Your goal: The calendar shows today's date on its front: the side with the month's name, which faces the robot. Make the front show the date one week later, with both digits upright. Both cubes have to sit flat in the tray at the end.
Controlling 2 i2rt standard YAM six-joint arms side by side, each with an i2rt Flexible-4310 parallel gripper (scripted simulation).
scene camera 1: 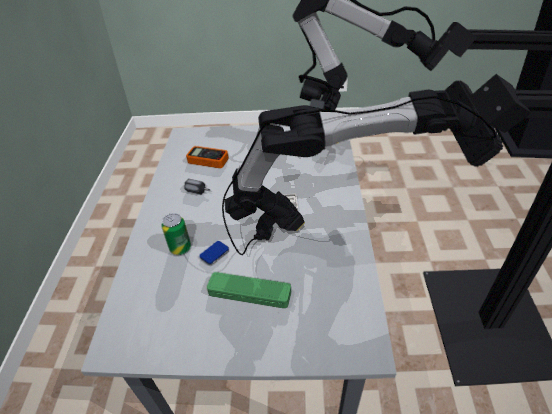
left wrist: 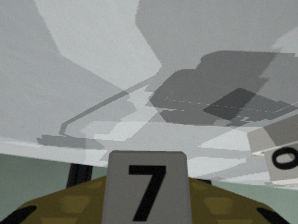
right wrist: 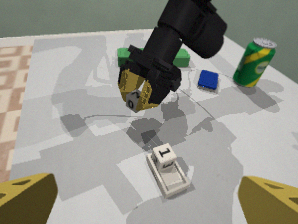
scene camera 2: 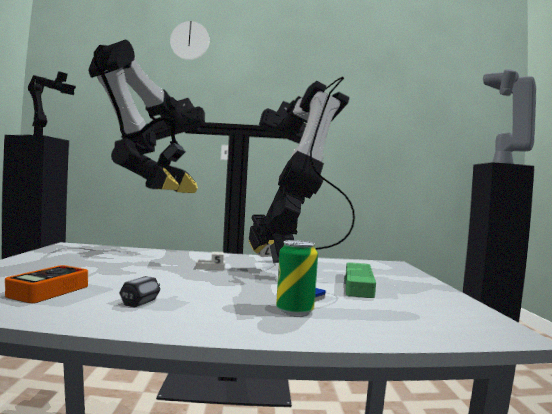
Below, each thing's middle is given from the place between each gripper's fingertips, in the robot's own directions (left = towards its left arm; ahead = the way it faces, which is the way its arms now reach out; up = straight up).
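Labels:
The dark grey object (scene camera 2: 134, 293) is 40 cm ahead of my right hand, 18 cm below it and 4 cm to the left of it. As for my right hand (scene camera 2: 187, 189), it is 9 cm to the right of the pale calendar tray (right wrist: 172, 180), 7 cm short of it and 19 cm above it.
Counted from my left hand (scene camera 1: 298, 221), the dark grey object is 18 cm to the right of it, 3 cm below it and 35 cm ahead of it. That same left hand is 13 cm to the left of the pale calendar tray, and it is 4 cm above the tray and 3 cm short of it.

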